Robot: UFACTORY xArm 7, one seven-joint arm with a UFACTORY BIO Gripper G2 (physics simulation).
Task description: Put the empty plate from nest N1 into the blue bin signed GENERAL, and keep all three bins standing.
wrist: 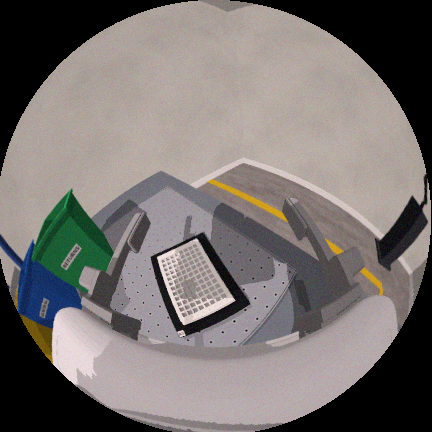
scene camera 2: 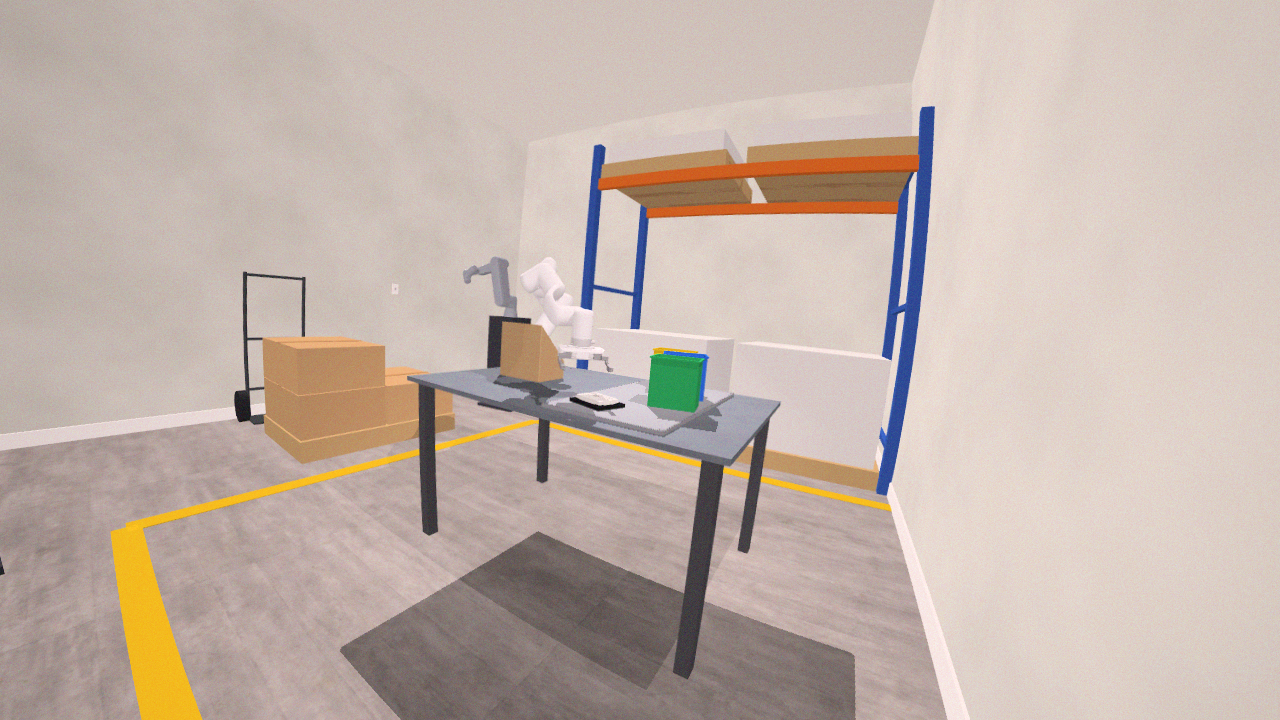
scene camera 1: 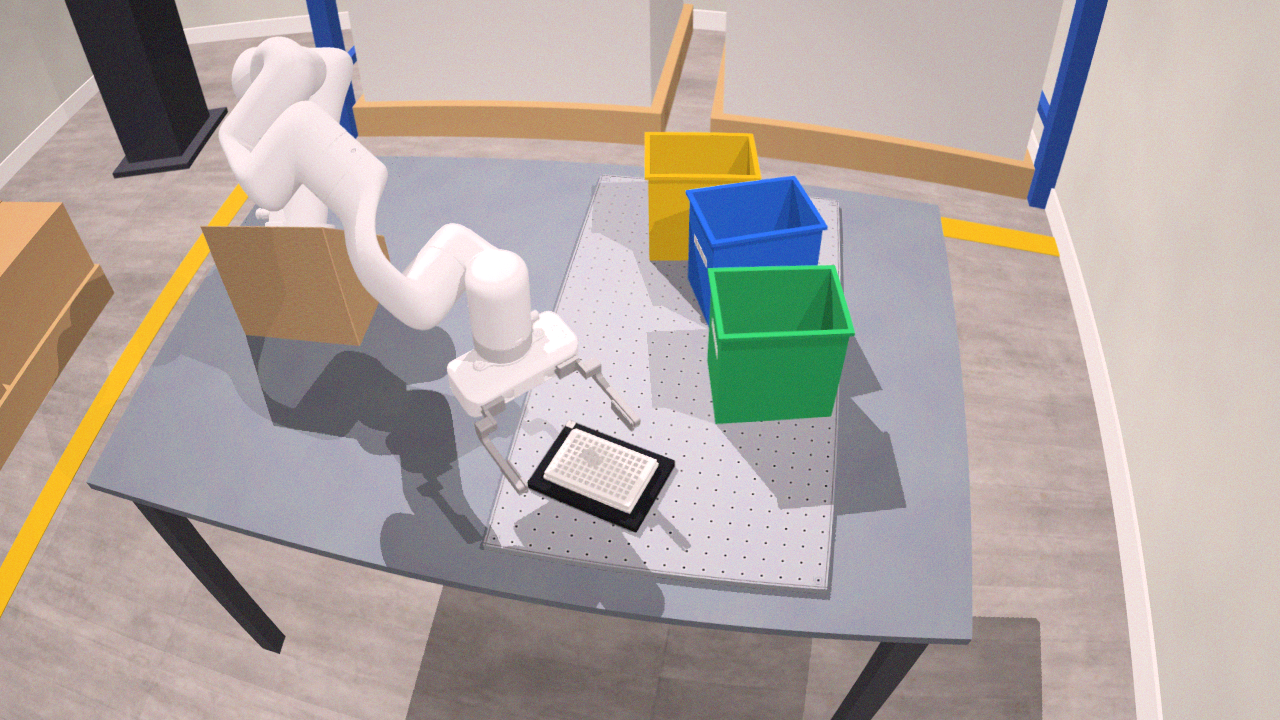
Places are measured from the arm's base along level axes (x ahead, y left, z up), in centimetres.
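Pixels of known places: hand, tool point: [wrist: 213, 225] [scene camera 2: 586, 367] [scene camera 1: 570, 445]; arm's base, link origin: [scene camera 2: 535, 340] [scene camera 1: 299, 230].
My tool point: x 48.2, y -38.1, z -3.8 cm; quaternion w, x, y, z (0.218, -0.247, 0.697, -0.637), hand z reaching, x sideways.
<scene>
For each thing: its top centre in the pictures, then the offset to it from my tool point. Level surfaces: height alone.
- white plate, top centre: [scene camera 1: 600, 466] [wrist: 189, 277] [scene camera 2: 597, 396] dy +4.2, dx +2.8, dz -10.3 cm
- blue bin, top centre: [scene camera 1: 756, 207] [scene camera 2: 685, 353] dy +39.5, dx +24.5, dz +5.1 cm
- yellow bin, top centre: [scene camera 1: 701, 153] [scene camera 2: 676, 350] dy +53.3, dx +16.8, dz +5.1 cm
- green bin, top centre: [scene camera 1: 780, 299] [wrist: 51, 214] [scene camera 2: 678, 357] dy +20.0, dx +26.3, dz +5.1 cm
- perforated board, surface height: dz -12.9 cm
The white plate [scene camera 1: 601, 469] [scene camera 2: 597, 399] [wrist: 194, 286] lies flat in the black nest [scene camera 1: 637, 521] [wrist: 241, 302] near the front of the perforated board. My gripper [scene camera 1: 579, 454] [wrist: 217, 224] is open and empty. In scene camera 1 its fingers are spread above the nest, one towards each side of it; in the wrist view the plate lies between the two fingers, left of the middle. The blue bin [scene camera 1: 769, 256] [scene camera 2: 704, 380] [wrist: 37, 290] stands upright, with a small sign that is hard to read, between the yellow bin [scene camera 1: 666, 223] and the green bin [scene camera 1: 778, 380] [scene camera 2: 674, 383] [wrist: 62, 245].
The green bin's sign reads RETURNS in the wrist view. All three bins stand upright on the right and back of the perforated board [scene camera 1: 716, 548]. A tan angular block [scene camera 1: 290, 286] [scene camera 2: 526, 351] stands on the table beside the arm's base.
</scene>
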